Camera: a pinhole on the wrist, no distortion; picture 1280 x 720 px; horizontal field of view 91.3 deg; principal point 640.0 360.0 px. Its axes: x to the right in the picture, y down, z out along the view. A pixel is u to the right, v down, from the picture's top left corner.
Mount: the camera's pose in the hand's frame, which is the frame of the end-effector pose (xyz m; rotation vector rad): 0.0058 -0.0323 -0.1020 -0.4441 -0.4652 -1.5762
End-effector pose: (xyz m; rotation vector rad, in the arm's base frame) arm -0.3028 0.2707 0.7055 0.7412 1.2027 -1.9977
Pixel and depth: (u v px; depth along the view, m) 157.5 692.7 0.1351
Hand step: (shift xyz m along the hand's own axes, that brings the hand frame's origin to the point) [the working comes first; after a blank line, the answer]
In the camera's frame: -0.1042 0.0718 0.1351

0.0835 0.1252 -0.0434
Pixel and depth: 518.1 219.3 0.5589
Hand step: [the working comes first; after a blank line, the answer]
In the camera's frame: -0.1089 -0.1257 0.5589

-0.1125 0.3692 0.3039
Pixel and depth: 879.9 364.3 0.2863
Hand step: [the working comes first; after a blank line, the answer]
In the camera's frame: 0.1098 0.0020 0.2863

0.0025 0.0317 0.1979
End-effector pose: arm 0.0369 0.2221 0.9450 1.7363 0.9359 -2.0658
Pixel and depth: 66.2 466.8 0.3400
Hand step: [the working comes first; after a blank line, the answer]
In the camera's frame: -0.3118 0.0580 0.3400

0.0814 0.4113 0.0150
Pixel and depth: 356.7 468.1 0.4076
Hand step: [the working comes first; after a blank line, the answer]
In the camera's frame: -0.1846 0.0704 0.4076

0.0871 0.3410 0.1413
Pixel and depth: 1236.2 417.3 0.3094
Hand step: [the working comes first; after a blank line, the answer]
In the camera's frame: 0.2948 0.0283 0.3094

0.0188 -0.1119 0.3187
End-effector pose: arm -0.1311 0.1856 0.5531 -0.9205 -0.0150 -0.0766
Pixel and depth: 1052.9 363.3 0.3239
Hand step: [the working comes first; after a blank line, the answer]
In the camera's frame: 0.2138 0.0017 0.3239

-0.0033 -0.0349 0.2860
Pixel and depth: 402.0 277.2 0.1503
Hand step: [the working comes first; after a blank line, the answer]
In the camera's frame: -0.0572 -0.0199 0.1503

-0.0106 0.0984 -0.0076
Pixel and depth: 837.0 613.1 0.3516
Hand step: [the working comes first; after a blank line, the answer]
In the camera's frame: 0.1107 0.1422 0.3516

0.1426 0.0599 0.2570
